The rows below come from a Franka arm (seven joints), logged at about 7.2 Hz.
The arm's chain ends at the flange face. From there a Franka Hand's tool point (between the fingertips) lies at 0.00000 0.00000 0.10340 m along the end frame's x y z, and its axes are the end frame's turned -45 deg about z.
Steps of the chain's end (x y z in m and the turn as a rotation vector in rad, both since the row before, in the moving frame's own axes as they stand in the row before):
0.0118 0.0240 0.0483 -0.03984 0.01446 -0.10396
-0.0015 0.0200 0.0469 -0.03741 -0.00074 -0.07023
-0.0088 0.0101 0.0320 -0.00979 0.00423 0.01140
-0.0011 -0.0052 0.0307 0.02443 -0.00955 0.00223
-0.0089 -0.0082 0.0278 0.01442 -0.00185 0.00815
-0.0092 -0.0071 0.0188 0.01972 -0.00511 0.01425
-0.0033 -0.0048 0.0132 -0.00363 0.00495 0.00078
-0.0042 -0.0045 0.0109 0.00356 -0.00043 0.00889
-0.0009 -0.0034 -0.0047 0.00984 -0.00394 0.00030
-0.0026 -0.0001 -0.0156 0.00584 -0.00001 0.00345
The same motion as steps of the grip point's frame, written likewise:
-0.0103 0.0294 0.0482 -0.03840 -0.01795 -0.10396
-0.0179 0.0159 0.0468 -0.02593 -0.02698 -0.07023
-0.0138 0.0019 0.0320 -0.00991 -0.00393 0.01140
0.0040 -0.0069 0.0307 0.02403 0.01052 0.00223
0.0004 -0.0133 0.0278 0.01150 0.00889 0.00815
-0.0004 -0.0133 0.0188 0.01756 0.01033 0.01425
0.0012 -0.0051 0.0132 -0.00607 0.00093 0.00078
0.0004 -0.0064 0.0109 0.00282 0.00221 0.00889
0.0022 -0.0040 -0.0047 0.00974 0.00417 0.00030
-0.0013 -0.0023 -0.0156 0.00414 0.00412 0.00345

